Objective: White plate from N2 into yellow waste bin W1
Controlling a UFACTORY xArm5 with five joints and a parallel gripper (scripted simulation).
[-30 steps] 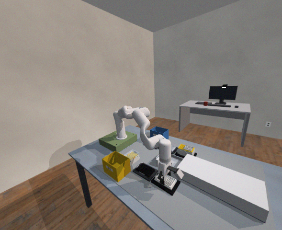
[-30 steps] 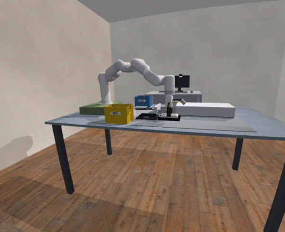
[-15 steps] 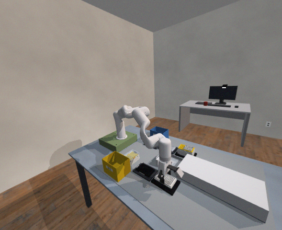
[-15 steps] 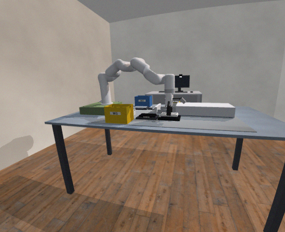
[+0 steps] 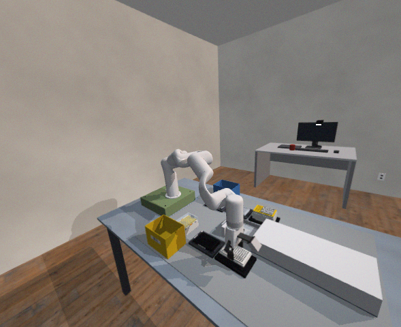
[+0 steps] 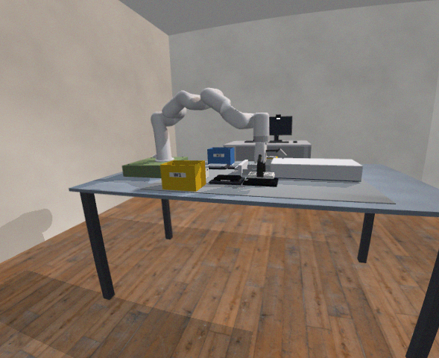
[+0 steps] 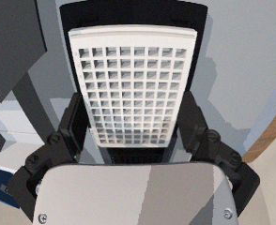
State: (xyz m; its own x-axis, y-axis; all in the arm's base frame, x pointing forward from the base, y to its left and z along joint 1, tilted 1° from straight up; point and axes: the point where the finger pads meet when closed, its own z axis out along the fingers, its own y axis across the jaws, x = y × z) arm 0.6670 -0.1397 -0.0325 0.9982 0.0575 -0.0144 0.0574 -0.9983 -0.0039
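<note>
My hand is 50 mm above the black nest. Round my hand: cooler drawer 190 mm to the left, 30 mm below, 20 mm behind; white plate 10 mm below; black plate 170 mm behind, 30 mm below, 20 mm to the right.
</note>
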